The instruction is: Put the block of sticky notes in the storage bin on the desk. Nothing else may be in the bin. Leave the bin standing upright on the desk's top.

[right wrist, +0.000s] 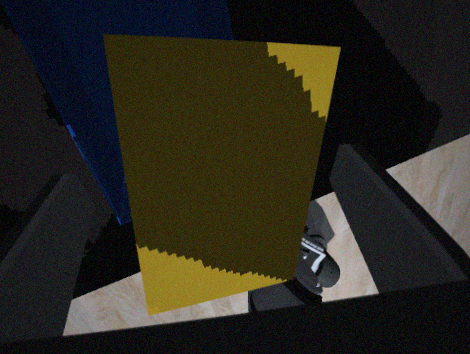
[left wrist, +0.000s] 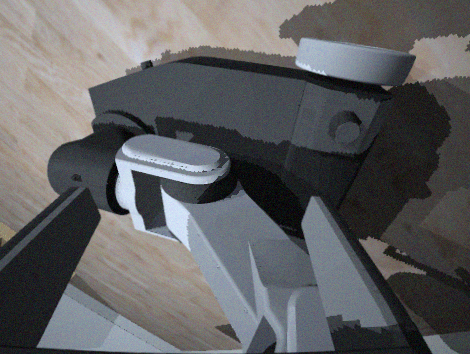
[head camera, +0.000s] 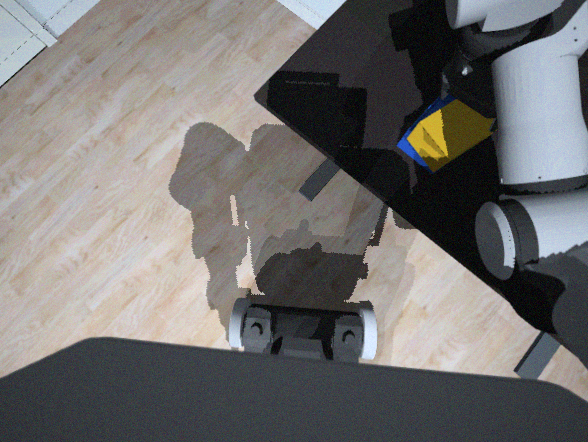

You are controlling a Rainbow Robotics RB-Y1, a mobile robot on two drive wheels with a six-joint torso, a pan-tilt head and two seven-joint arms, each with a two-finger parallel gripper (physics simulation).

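Seen in the pictures: left gripper, fingertip midpoint: (left wrist: 202,206); right gripper, fingertip midpoint: (right wrist: 212,176) (head camera: 468,110); robot's base, link origin: (head camera: 302,323).
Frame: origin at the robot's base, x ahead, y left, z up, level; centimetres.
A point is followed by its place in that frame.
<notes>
A yellow rectangular block (head camera: 435,132) {x 50.0, y -21.5, z 86.2 cm} (right wrist: 215,165) {x 54.0, y -27.5, z 86.2 cm}, apparently the sticky notes, overlaps a blue thing (head camera: 410,151) {x 51.8, y -21.4, z 73.8 cm} (right wrist: 170,15) {x 58.0, y -32.6, z 72.3 cm}, apparently the storage bin. From above I cannot tell whether the yellow block lies in it, on it or beside it. My right gripper (head camera: 469,106) {x 54.2, y -27.2, z 86.9 cm} (right wrist: 212,176) {x 54.2, y -27.2, z 86.9 cm} is open, with its fingers on either side of the yellow block in the right wrist view and dark gaps showing between them and the block. The right arm hides part of the scene in the head view. My left gripper (left wrist: 202,206) {x -13.2, y 22.2, z 51.3 cm} is open and empty, away from both things.
The dark desk (head camera: 380,55) {x 77.9, y -14.7, z 72.1 cm} (right wrist: 30,100) {x 62.9, y -21.2, z 72.1 cm} fills the upper right of the head view. Its near edge runs diagonally, with grey legs (head camera: 319,181) (head camera: 537,356) below. The robot's wheeled base (head camera: 300,345) (left wrist: 215,100) {x -23.9, y 16.5, z 16.9 cm} stands on the wooden floor (head camera: 100,225) {x 38.1, y 104.8, z 0.1 cm}. Shadows cover much of the desk.
</notes>
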